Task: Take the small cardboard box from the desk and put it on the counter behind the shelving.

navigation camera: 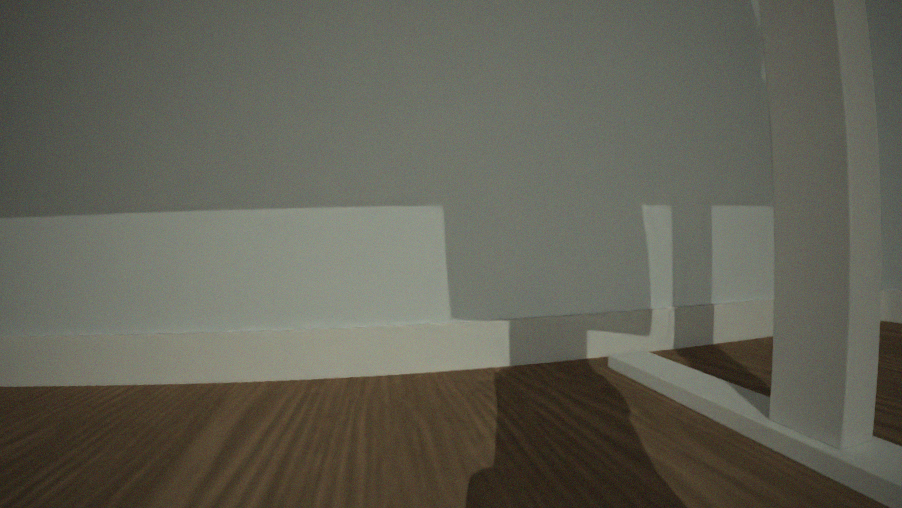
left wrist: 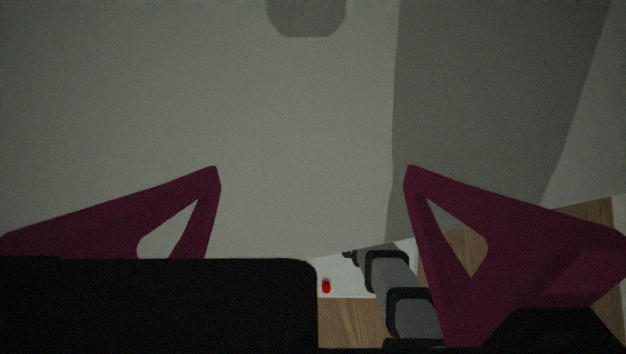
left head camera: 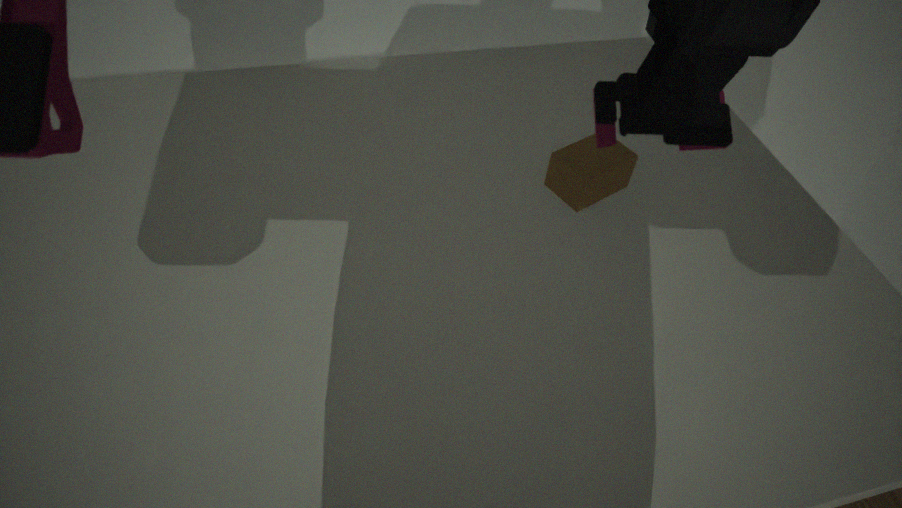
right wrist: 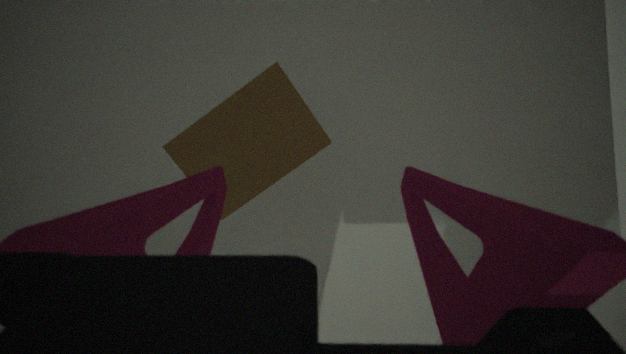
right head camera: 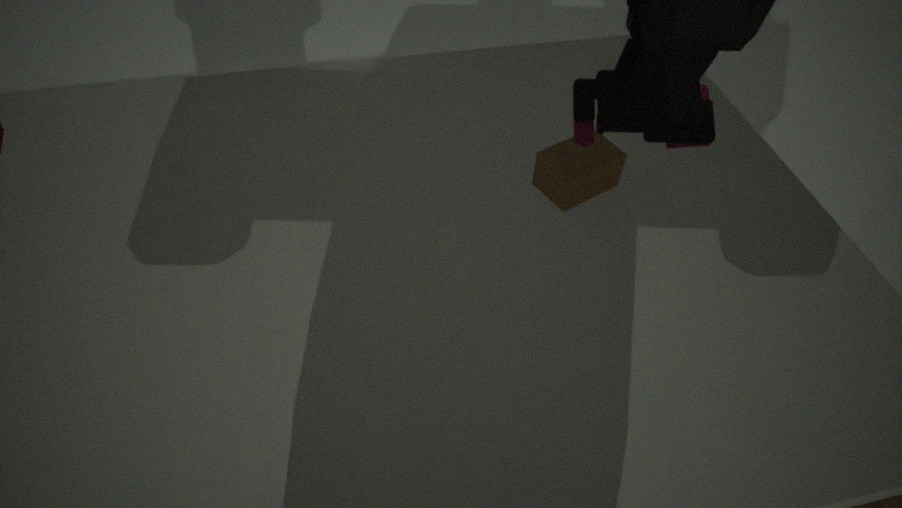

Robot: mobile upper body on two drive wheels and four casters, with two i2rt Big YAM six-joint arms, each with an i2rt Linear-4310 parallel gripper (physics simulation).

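Frame: origin at the left arm's base, x up, y ahead, z left, level; metres.
Seen in the pictures: left gripper, fingertip midpoint: (left wrist: 312, 175); right gripper, fingertip midpoint: (left head camera: 638, 144) (right wrist: 313, 176) (right head camera: 624, 142).
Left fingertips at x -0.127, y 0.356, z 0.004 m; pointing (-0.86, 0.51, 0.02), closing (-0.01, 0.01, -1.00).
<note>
Pixels of each thing's top centre, then the offset from my left fingertips to it. "spot": a spot on its surface instead. Level surfaces: height alone.
- small brown cardboard box at its top centre: (right wrist: 248, 144) (right head camera: 582, 153) (left head camera: 595, 154) dx -0.283, dy +0.354, dz -0.436 m
- grey-white desk at its surface level: dx -0.333 m
- white upright leg at a spot on its surface: (navigation camera: 807, 220) spot: dx -1.034, dy +0.338, dz -0.570 m
- wood floor at its surface level: dx -1.283 m
The small brown cardboard box (left head camera: 588, 177) (right head camera: 576, 177) (right wrist: 250, 130) rests on the grey-white desk (left head camera: 454, 353) (right head camera: 454, 353) (left wrist: 300, 125) (right wrist: 450, 100), right of centre in both head views. My right gripper (left head camera: 654, 148) (right head camera: 636, 145) (right wrist: 313, 176) is open, above the desk at the box's far right side. One fingertip overlaps the box's top edge in the head views; in the right wrist view the box lies up and left, partly behind the left-hand finger. My left gripper (left wrist: 312, 175) is open and empty, at the far left of the left head view. The counter and shelving do not show.
In the navigation view, a white upright leg (navigation camera: 807, 220) on a white foot bar (navigation camera: 706, 403) stands at right on the wood floor (navigation camera: 284, 441), before a grey wall (navigation camera: 378, 113) with a baseboard (navigation camera: 252, 356). A small red object (left wrist: 326, 287) shows low in the left wrist view.
</note>
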